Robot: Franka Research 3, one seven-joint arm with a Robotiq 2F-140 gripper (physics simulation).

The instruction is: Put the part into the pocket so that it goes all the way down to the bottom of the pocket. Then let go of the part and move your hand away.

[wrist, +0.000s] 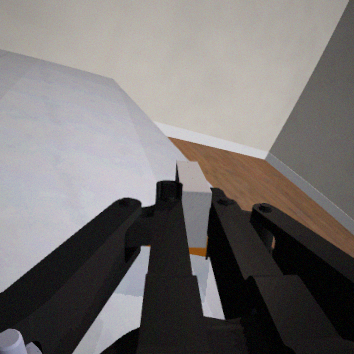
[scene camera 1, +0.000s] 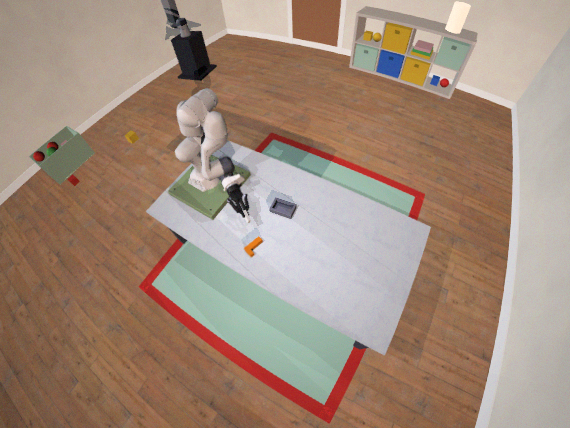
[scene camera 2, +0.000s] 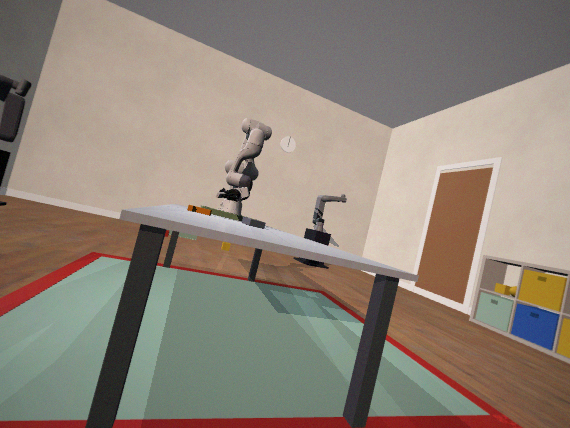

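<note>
The orange L-shaped part (scene camera 1: 255, 244) (scene camera 2: 202, 211) lies on the table near its long edge, apart from the gripper. A thin strip of the part (wrist: 198, 251) shows behind the fingers in the wrist view. The dark grey tray with the pocket (scene camera 1: 281, 215) (scene camera 2: 255, 222) stands on the table, and its inside looks empty in scene camera 1. My gripper (scene camera 1: 247, 219) (wrist: 185, 180) is shut with its pale fingertips together and nothing between them. It is tilted and above the table, between the robot's base and the part. In scene camera 2 the fingertips are hard to make out.
The pale table (scene camera 1: 350, 240) (scene camera 2: 300, 242) carries the green base plate (scene camera 1: 182, 195) (scene camera 2: 226, 215) under the arm. The tray is across the table from the part. A second robot on a black pedestal (scene camera 1: 191, 54) (scene camera 2: 317, 236) and a cube shelf (scene camera 1: 353, 35) stand away from the table.
</note>
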